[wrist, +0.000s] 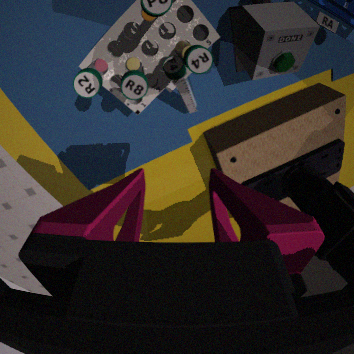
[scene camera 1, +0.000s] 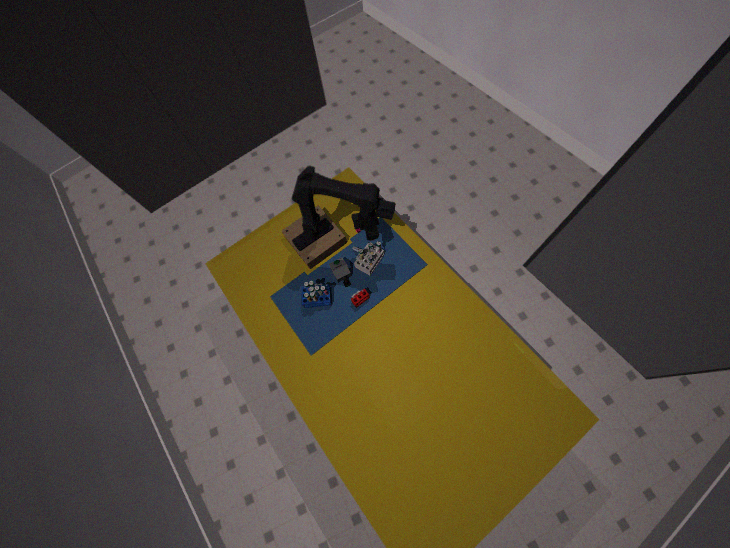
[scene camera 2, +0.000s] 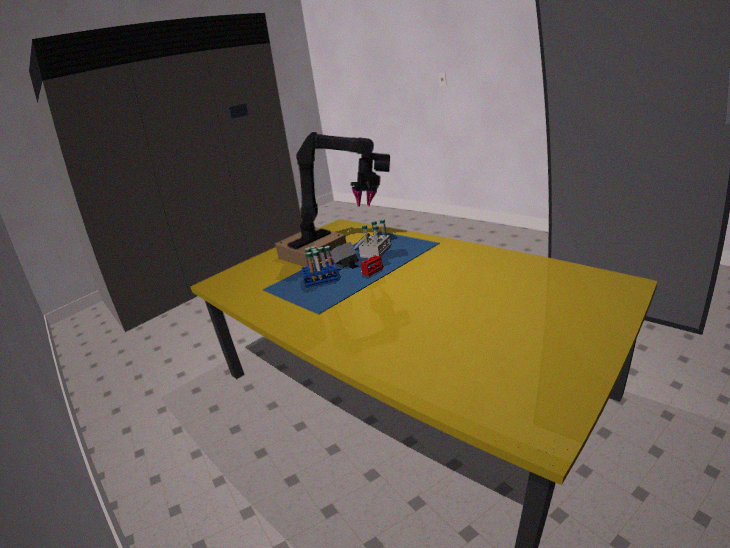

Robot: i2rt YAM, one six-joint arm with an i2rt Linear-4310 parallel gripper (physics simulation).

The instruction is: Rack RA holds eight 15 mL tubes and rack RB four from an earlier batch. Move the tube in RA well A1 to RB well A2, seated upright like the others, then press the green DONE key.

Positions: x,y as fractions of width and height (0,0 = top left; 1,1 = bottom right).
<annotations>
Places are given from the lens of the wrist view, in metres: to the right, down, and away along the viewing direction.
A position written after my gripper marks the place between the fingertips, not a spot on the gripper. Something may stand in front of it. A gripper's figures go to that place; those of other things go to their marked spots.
my gripper (wrist: 0.50,0.50): 0.00, 0.00, 0.13
grey box with green DONE button (wrist: 0.75,0.13): 0.09, -0.14, 0.19
</annotations>
